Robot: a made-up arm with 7 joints.
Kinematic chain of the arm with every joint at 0, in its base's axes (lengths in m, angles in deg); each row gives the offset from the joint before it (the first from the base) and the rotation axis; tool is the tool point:
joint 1: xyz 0 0 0 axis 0 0.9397 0.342
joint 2: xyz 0 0 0 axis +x
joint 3: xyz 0 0 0 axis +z
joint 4: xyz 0.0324 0 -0.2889 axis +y
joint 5: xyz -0.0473 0 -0.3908 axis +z
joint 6: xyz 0 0 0 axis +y
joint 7: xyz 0 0 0 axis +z
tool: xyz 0 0 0
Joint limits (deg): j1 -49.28..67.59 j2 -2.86..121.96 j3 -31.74..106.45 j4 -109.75..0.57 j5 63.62..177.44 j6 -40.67..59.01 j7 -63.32..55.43
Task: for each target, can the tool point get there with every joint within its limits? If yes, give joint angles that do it. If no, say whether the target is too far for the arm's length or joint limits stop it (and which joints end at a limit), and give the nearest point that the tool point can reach.
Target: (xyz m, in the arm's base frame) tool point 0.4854 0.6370 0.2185
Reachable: no: too far | nearest point 0.3814 0.5274 0.1616 | short by 0.161 m
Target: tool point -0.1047 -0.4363 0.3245
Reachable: no: joint limits stop it (at a limit: joint 2, joint 4) | nearest point -0.1008 -0.0455 0.4489 | short by 0.410 m
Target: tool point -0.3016 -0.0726 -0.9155
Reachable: no: too far | nearest point -0.2135 -0.0514 -0.6482 | short by 0.282 m
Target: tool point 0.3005 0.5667 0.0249
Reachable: yes | joints 5.46 102.30 -12.05 -54.37 160.74 -17.10 -12.79
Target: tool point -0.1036 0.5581 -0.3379
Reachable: yes | joints 40.52 52.85 21.15 -43.97 96.67 -18.17 40.97
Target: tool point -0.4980 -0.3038 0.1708
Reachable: no: joint limits stop it (at a limit: joint 1, joint 2, joint 4) | nearest point -0.3900 0.0301 0.2465 | short by 0.359 m
